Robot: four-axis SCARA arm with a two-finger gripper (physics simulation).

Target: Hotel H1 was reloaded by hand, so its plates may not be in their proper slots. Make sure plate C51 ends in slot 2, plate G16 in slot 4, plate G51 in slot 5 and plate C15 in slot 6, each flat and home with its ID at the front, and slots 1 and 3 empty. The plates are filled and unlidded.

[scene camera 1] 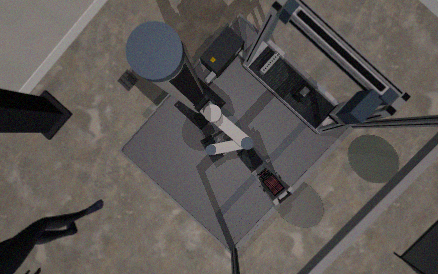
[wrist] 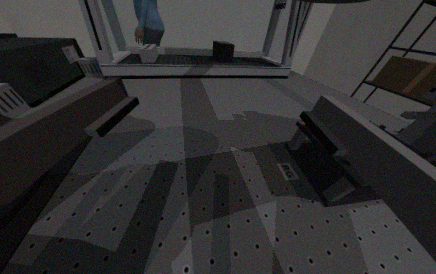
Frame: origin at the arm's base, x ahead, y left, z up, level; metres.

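Seen in the pictures: gripper, between the fingertips: [wrist: 221,97].
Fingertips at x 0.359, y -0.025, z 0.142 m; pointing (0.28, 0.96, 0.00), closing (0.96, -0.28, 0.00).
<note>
Pixels of each thing's top centre, then the offset from my fingertips to it. "spot": a spot on its surface instead. Level surfaces: height alone.
- perforated table, height of its surface: dz -0.129 m
- plate with red-filled wells, centre of its top: [scene camera 1: 273,184] dx +0.401, dy -0.044, dz +0.155 m
- dark nest, centre of its top: [wrist: 372,138] [scene camera 1: 250,158] dx +0.230, dy -0.023, dz -0.059 m
- RG label, a spot on its surface: [wrist: 287,171] spot: dx +0.124, dy -0.011, dz -0.129 m
- white rack, a spot on its surface: [wrist: 148,53] spot: dx -0.144, dy +0.510, dz -0.049 m
- small dark block, a spot on its surface: [wrist: 223,51] spot: dx +0.159, dy +0.540, dz -0.037 m
My gripper [scene camera 1: 216,139] [wrist: 221,97] is open and empty, its fingers wide apart over the perforated table [scene camera 1: 165,165] [wrist: 240,230]. In the scene view it hangs under the arm's end and is partly hidden. A plate with red-filled wells [scene camera 1: 273,184] shows in a dark holder near the table edge; its ID and slot cannot be read. A dark nest [scene camera 1: 251,159] [wrist: 320,167] is between the gripper and that holder; in the wrist view it stands by the right finger, beside an RG label [wrist: 287,171]. The other plates and the hotel slots cannot be made out.
A framed deck [scene camera 1: 287,87] [wrist: 195,72] stands across the table, with a white rack [scene camera 1: 270,62] [wrist: 148,53] and a small dark block [scene camera 1: 303,93] [wrist: 223,51]. A dark instrument [scene camera 1: 225,48] [wrist: 40,65] is beside it. A person [wrist: 150,20] stands behind the deck.
</note>
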